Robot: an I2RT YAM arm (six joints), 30 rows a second.
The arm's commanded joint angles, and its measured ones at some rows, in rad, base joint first. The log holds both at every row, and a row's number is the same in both.
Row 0, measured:
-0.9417, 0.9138, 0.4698, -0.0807, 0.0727, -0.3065
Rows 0 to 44, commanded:
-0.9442, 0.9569, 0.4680, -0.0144, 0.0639, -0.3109
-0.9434, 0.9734, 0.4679, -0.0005, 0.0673, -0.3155
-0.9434, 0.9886, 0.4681, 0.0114, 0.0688, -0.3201
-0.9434, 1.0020, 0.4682, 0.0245, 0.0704, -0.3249
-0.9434, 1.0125, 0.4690, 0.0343, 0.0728, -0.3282
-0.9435, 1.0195, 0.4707, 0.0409, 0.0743, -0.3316
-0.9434, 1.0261, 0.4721, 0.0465, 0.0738, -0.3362
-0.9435, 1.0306, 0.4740, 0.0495, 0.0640, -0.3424
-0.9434, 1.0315, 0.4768, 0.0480, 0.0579, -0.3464
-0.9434, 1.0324, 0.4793, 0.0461, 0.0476, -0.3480
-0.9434, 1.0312, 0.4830, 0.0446, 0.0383, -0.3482
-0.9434, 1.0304, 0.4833, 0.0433, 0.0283, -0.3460
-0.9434, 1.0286, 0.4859, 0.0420, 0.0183, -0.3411
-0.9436, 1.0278, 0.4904, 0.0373, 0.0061, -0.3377
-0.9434, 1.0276, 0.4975, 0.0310, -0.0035, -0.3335
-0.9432, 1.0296, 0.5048, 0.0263, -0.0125, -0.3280
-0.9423, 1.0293, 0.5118, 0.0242, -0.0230, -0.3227
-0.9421, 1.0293, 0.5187, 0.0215, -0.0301, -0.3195
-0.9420, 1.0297, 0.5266, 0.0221, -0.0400, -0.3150
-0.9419, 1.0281, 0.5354, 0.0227, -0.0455, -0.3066
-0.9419, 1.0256, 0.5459, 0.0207, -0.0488, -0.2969
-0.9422, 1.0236, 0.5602, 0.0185, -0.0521, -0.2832
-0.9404, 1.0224, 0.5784, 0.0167, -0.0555, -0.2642
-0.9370, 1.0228, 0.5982, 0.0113, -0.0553, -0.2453
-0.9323, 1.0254, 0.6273, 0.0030, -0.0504, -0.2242
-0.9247, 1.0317, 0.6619, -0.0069, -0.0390, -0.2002
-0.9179, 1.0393, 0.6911, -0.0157, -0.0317, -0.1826
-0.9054, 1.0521, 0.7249, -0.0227, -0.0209, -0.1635
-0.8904, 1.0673, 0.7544, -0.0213, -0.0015, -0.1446
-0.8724, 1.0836, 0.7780, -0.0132, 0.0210, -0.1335
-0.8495, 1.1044, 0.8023, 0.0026, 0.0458, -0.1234
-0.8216, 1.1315, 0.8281, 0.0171, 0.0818, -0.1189
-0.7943, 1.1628, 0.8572, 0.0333, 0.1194, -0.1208
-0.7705, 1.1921, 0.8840, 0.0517, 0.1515, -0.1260
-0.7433, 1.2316, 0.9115, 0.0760, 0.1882, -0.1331
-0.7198, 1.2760, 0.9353, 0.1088, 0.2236, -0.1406
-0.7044, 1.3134, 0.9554, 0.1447, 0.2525, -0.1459
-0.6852, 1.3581, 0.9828, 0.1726, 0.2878, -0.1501
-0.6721, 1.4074, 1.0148, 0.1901, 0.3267, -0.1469
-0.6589, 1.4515, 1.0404, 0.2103, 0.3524, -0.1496
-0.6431, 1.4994, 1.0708, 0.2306, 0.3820, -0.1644
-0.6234, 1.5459, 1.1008, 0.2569, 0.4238, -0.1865
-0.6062, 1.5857, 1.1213, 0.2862, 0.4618, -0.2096
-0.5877, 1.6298, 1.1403, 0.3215, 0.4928, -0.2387
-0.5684, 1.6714, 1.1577, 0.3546, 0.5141, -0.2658
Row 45, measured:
-0.6075, 1.6039, 1.1007, 0.2089, 0.3660, -0.2035
